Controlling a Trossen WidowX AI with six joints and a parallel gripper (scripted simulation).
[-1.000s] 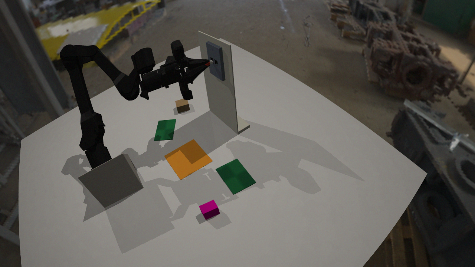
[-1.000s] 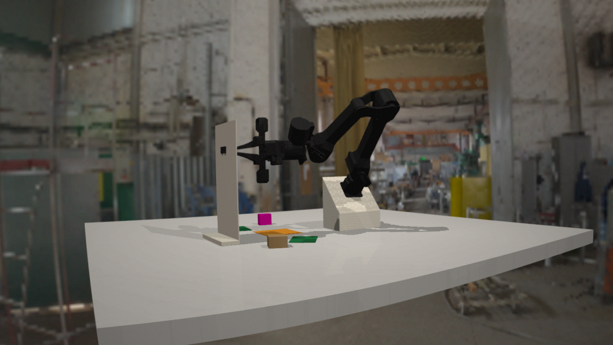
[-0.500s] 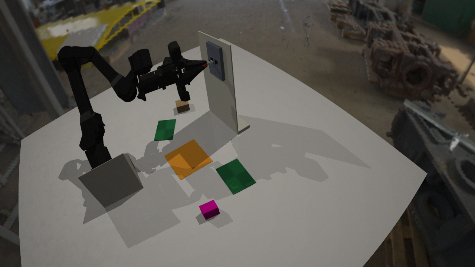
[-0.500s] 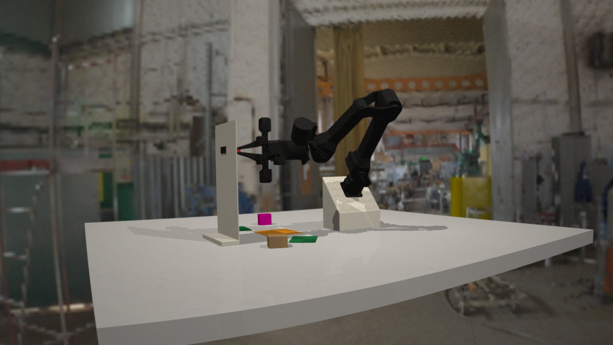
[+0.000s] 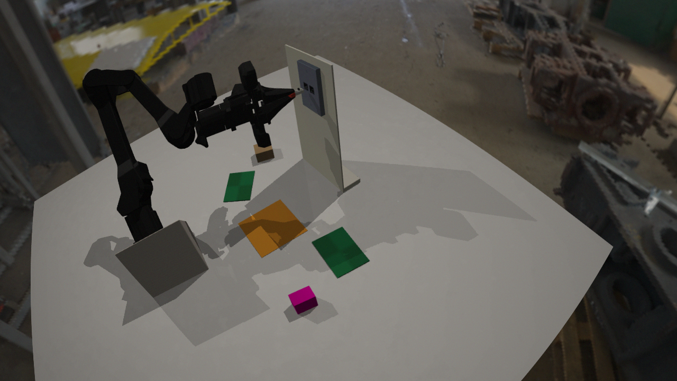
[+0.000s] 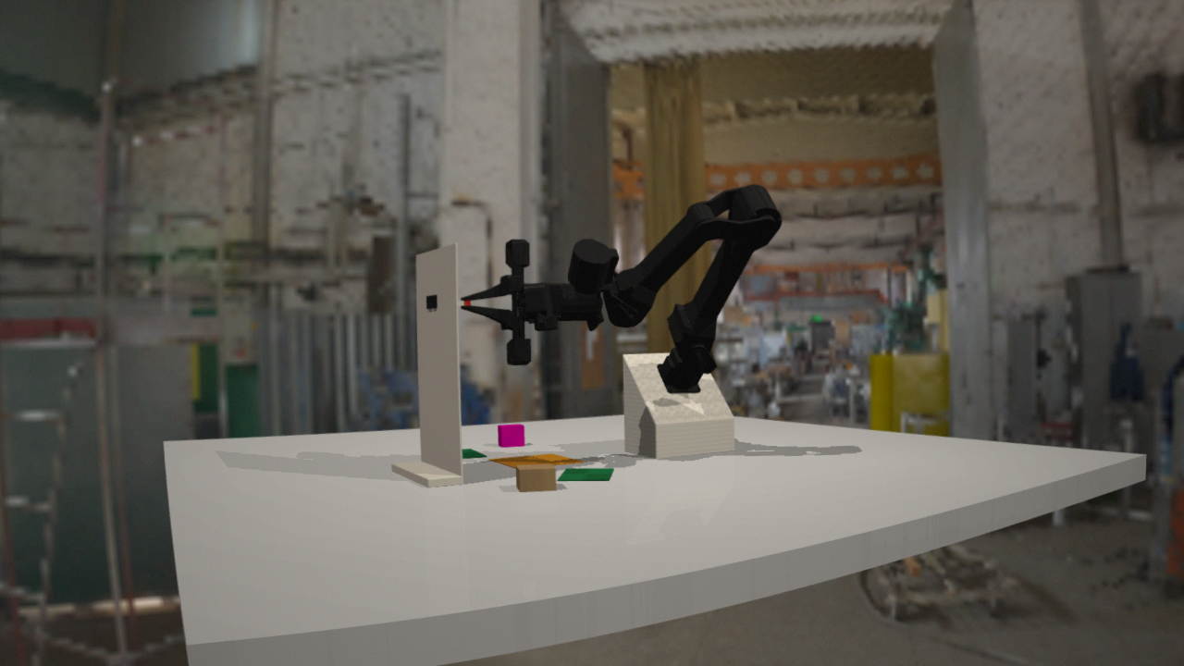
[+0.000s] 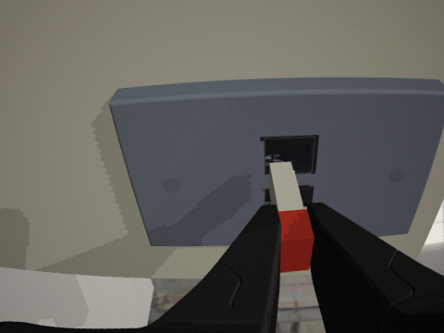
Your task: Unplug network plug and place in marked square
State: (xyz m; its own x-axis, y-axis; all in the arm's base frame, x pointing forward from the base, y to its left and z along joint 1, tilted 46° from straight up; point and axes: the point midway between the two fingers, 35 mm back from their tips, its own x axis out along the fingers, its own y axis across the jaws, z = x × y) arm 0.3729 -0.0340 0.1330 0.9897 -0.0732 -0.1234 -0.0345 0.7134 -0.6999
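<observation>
Now: the orange marked square 140 mm behind my gripper tip, 80 mm to the right of it and 260 mm below it. Also, from my gripper tip: brown cube (50 mm behind, 160 mm to the left, 240 mm below); upright panel (50 mm ahead, 100 mm below); network plug (right at my gripper tip).
</observation>
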